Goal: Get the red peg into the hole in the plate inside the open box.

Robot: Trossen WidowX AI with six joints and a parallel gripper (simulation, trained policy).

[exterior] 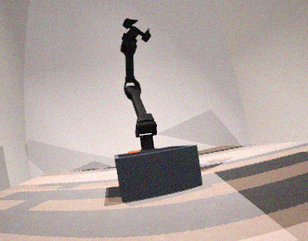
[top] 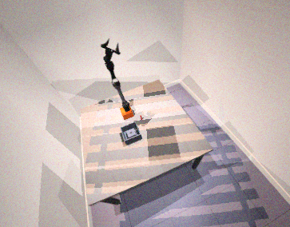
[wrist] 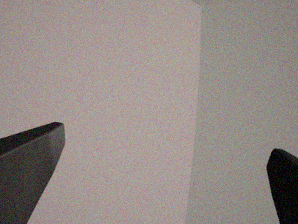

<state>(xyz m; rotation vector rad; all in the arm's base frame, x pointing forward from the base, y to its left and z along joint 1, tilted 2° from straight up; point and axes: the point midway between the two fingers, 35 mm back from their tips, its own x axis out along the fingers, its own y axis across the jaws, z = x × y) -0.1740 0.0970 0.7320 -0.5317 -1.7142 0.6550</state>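
My gripper tip is now 81 cm above the red peg, 34 cm short of it and 2 cm to the left of it. From my gripper tip the other things lie so: dark box (82 cm below, 49 cm ahead, 22 cm to the right).
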